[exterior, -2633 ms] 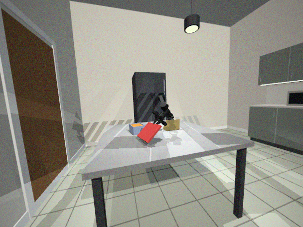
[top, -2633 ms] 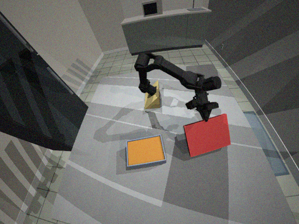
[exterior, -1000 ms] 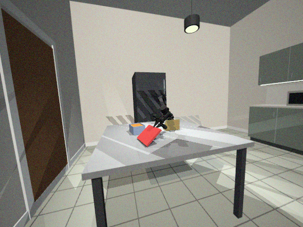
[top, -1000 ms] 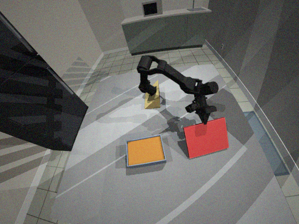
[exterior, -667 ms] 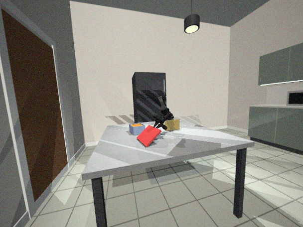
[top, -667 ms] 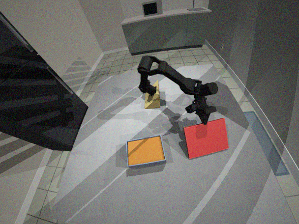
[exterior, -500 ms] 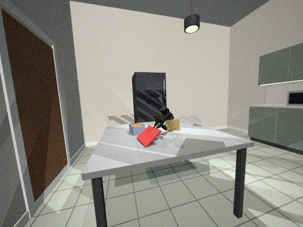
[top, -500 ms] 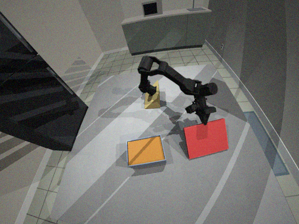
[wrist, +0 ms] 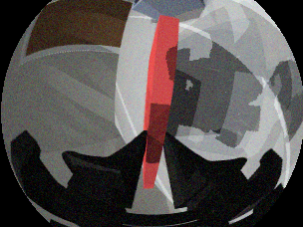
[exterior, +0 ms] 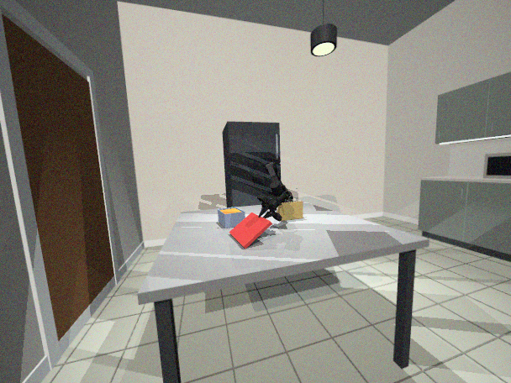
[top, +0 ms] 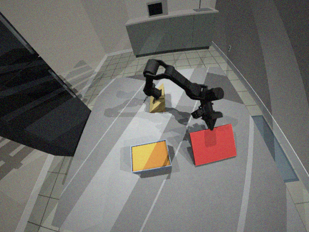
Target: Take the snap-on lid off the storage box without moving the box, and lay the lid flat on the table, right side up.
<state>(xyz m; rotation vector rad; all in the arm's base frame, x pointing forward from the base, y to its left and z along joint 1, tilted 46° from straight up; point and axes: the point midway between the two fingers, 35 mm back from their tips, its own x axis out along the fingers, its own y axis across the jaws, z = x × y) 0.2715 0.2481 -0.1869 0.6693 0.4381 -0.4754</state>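
My gripper tip is 70 mm short of the red lid, 40 mm above it and 20 mm to the right of it. Also, from my gripper tip: storage box 330 mm to the right, 150 mm ahead, 60 mm below.
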